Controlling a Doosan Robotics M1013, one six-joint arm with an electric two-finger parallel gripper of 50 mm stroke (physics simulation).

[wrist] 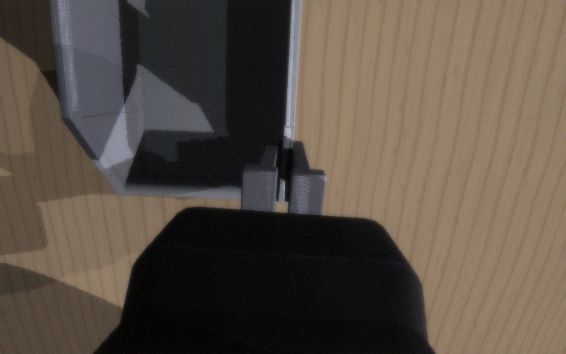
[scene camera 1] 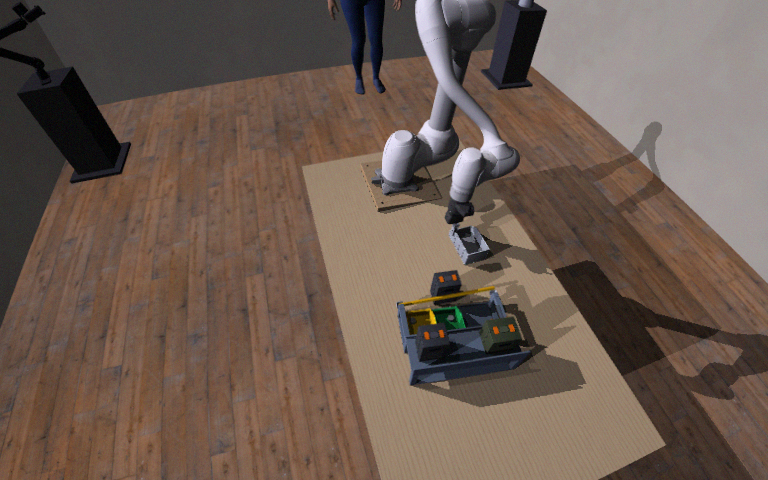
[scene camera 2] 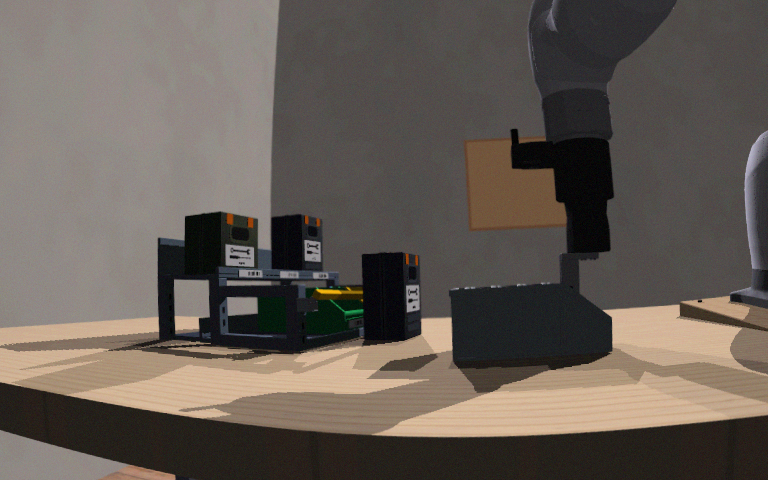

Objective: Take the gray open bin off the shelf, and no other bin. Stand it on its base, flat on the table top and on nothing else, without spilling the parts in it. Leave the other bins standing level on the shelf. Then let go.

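Frame: origin at the arm's base, x ahead, y right, z down, level; metres.
Seen in the pictures: gripper, fingertip midpoint: [wrist: 284, 159] [scene camera 1: 453, 233]; arm's base at its link origin: [scene camera 1: 395, 180].
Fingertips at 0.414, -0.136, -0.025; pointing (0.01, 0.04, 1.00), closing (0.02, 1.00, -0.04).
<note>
Offsets run from my fingertips to a thing's top centre, as dx, dy, dz. Level surfaces: height alone.
The gray open bin @[+0.055, -0.051, -0.030] [scene camera 1: 459, 250] [scene camera 2: 526, 325] [wrist: 95, 75] is off the shelf, at the table top @[dz +0.046] [scene camera 1: 345, 226] between the arm's base and the shelf. It looks upright and nearly level, its base at or very close to the table. Whether the whole base touches, I cannot tell. My gripper [scene camera 1: 454, 228] [scene camera 2: 569, 277] [wrist: 284, 159] is shut on the rim of one side wall, near a corner. No loose parts can be made out inside the dark bin. A yellow bin @[+0.391, +0.281, -0.035] [scene camera 1: 420, 321] and a green bin [scene camera 1: 449, 318] [scene camera 2: 277, 314] stand in the shelf [scene camera 1: 470, 369] [scene camera 2: 216, 311] and look level.
A dark case @[+0.256, +0.140, -0.086] [scene camera 1: 446, 284] [scene camera 2: 390, 297] stands on the table between the gray bin and the shelf. A black case @[+0.486, +0.291, -0.176] [scene camera 1: 433, 341] [scene camera 2: 297, 243] and an olive case @[+0.520, +0.063, -0.151] [scene camera 1: 501, 335] [scene camera 2: 220, 243] stand on the shelf's top. A yellow bar @[+0.296, +0.147, -0.033] [scene camera 1: 464, 296] crosses the shelf's front.
</note>
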